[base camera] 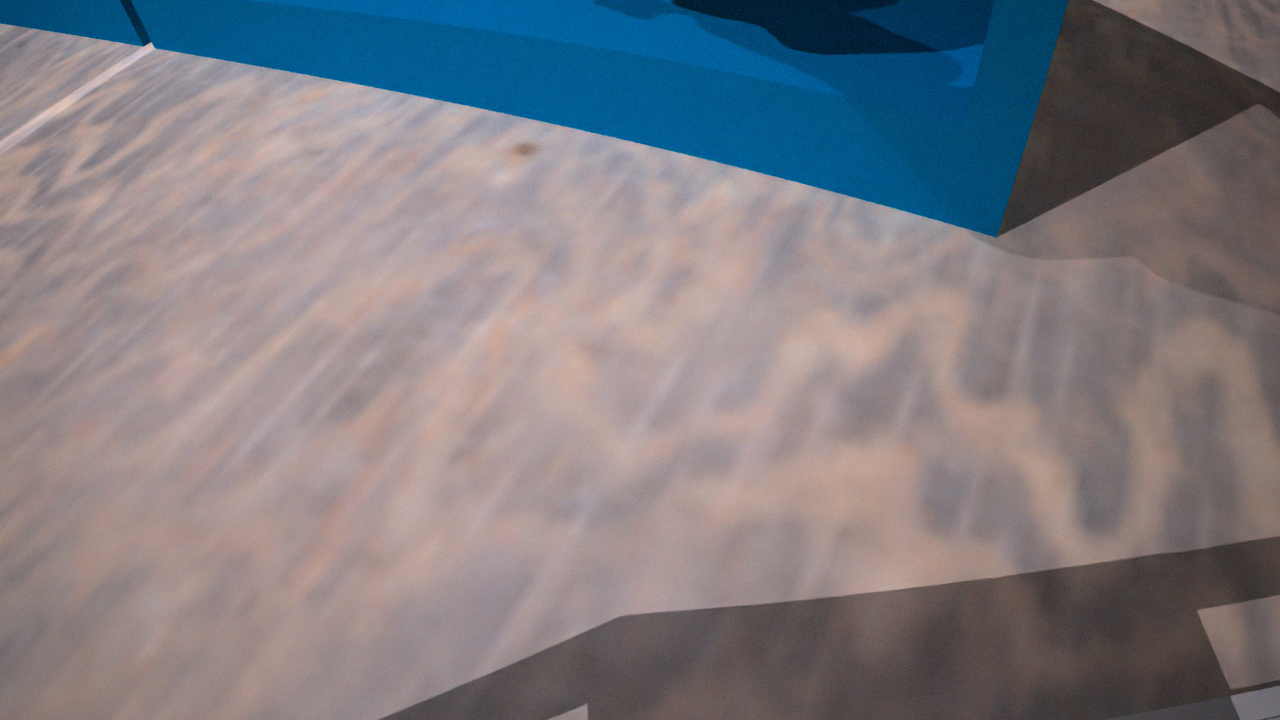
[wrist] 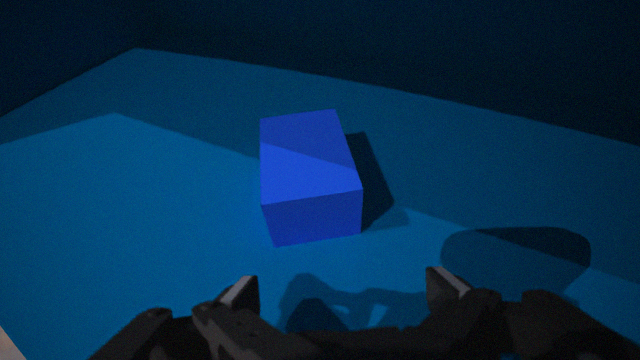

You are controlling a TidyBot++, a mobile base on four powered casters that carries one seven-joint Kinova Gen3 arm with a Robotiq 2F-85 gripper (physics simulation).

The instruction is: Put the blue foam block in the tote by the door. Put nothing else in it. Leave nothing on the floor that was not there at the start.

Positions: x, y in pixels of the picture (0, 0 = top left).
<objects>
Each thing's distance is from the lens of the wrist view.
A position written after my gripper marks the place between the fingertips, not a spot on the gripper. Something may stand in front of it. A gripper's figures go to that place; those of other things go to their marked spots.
my gripper (wrist: 342, 290): 16 cm
blue foam block (wrist: 310, 190): 18 cm
</objects>
